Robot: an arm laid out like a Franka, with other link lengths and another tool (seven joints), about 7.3 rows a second.
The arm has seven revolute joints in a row. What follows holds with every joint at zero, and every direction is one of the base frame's.
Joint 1 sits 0.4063 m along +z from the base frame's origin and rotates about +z.
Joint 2 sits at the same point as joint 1 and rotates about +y.
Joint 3 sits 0.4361 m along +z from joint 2 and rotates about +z.
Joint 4 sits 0.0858 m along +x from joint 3 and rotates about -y.
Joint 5 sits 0.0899 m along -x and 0.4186 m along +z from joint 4 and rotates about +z.
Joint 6 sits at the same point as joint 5 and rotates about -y.
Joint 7 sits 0.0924 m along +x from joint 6 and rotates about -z.
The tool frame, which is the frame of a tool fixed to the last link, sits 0.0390 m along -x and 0.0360 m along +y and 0.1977 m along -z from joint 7; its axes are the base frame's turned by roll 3.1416, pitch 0.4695 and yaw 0.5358 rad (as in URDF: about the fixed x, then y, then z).
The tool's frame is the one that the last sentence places.
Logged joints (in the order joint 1, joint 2, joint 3, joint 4, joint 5, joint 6, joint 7), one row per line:
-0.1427, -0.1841, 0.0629, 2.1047, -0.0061, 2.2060, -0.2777
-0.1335, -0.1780, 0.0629, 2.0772, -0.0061, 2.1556, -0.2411
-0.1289, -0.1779, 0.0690, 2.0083, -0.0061, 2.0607, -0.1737
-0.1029, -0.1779, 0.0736, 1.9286, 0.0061, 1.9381, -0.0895
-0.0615, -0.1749, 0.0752, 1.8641, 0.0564, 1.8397, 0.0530
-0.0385, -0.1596, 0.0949, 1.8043, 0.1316, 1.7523, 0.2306
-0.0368, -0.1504, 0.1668, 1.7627, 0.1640, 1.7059, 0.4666
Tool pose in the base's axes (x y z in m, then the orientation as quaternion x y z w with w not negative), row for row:
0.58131, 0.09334, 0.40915, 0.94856, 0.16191, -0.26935, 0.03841
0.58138, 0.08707, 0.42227, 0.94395, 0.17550, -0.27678, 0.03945
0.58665, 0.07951, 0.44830, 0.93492, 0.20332, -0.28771, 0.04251
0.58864, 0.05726, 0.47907, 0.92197, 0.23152, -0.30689, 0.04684
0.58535, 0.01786, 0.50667, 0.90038, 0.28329, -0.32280, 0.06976
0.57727, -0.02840, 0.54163, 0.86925, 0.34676, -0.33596, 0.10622
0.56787, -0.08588, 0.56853, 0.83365, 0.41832, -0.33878, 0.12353
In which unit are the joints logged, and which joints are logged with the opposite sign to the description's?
The joints are logged in radians. Opposite sign: joint 1, joint 2, joint 3, joint 4, joint 5, joint 7.
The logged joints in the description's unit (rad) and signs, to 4 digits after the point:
0.1427, 0.1841, -0.0629, -2.1047, 0.0061, 2.2060, 0.2777
0.1335, 0.1780, -0.0629, -2.0772, 0.0061, 2.1556, 0.2411
0.1289, 0.1779, -0.0690, -2.0083, 0.0061, 2.0607, 0.1737
0.1029, 0.1779, -0.0736, -1.9286, -0.0061, 1.9381, 0.0895
0.0615, 0.1749, -0.0752, -1.8641, -0.0564, 1.8397, -0.0530
0.0385, 0.1596, -0.0949, -1.8043, -0.1316, 1.7523, -0.2306
0.0368, 0.1504, -0.1668, -1.7627, -0.1640, 1.7059, -0.4666

